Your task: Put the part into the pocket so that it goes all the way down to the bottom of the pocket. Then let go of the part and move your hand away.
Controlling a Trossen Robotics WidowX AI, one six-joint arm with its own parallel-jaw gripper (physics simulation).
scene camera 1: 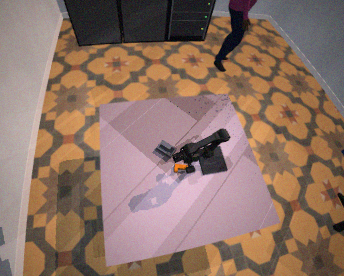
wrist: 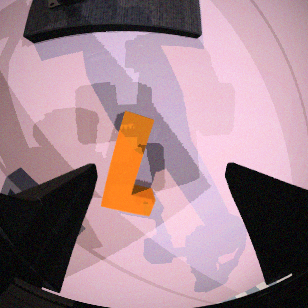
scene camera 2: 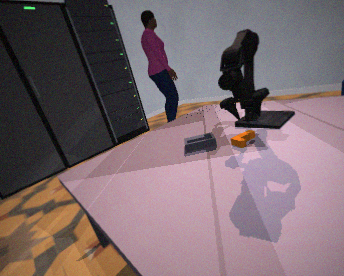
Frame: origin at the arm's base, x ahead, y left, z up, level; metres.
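Seen in the pictures: gripper, fingertip midpoint: (scene camera 1: 186, 165) (wrist: 162, 170) (scene camera 2: 248, 117); arm's base, link origin: (scene camera 1: 206, 154) (scene camera 2: 250, 118).
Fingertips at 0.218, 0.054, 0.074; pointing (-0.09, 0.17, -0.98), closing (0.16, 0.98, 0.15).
Offsets run from my fingertips to a thing's top centre, as dx, dy, dz. Level surfaces: height alone.
The orange L-shaped part {+0.024, -0.015, -0.068} (scene camera 1: 179, 168) (scene camera 2: 242, 139) (wrist: 119, 170) lies flat on the pink table top {dz -0.098} (scene camera 1: 240, 210) (scene camera 2: 175, 210). The grey block with the pocket {+0.074, -0.213, -0.062} (scene camera 1: 164, 149) (scene camera 2: 201, 146) stands on the table a short way from the part. In the wrist view a dark corner of the block (wrist: 20, 181) shows at the left, partly hidden behind a finger. My gripper (wrist: 162, 170) is open and empty, above the table and pointing down. In the wrist view the part lies between the widely spread fingers in the picture, closer to the left finger, with the fingers above it.
The arm's dark base plate (scene camera 1: 215, 165) (scene camera 2: 270, 120) (wrist: 115, 20) is close to the part. Shadows of the arm fall across the table. Behind the table are black cabinets (scene camera 1: 145, 20) (scene camera 2: 40, 100) and a person in a magenta top (scene camera 1: 236, 35) (scene camera 2: 157, 55).
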